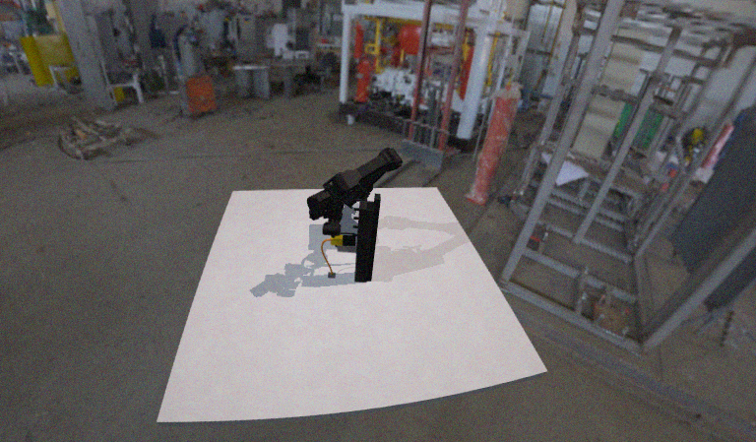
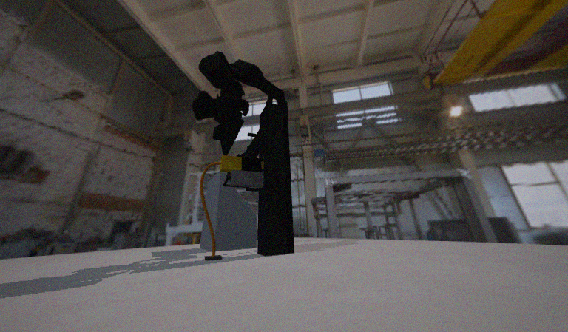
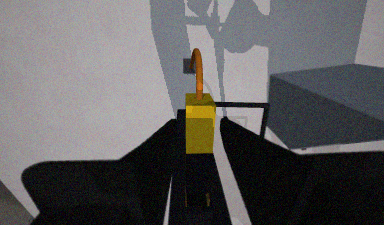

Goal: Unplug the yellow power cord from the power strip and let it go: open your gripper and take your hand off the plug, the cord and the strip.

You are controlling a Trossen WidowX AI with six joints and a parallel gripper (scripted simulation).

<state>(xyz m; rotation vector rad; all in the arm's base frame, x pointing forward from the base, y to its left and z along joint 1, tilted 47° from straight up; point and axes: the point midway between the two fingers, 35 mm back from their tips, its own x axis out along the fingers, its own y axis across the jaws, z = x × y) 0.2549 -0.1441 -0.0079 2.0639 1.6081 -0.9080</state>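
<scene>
Now: the yellow plug 3 cm to the left of my gripper tip and 2 cm below it.
</scene>
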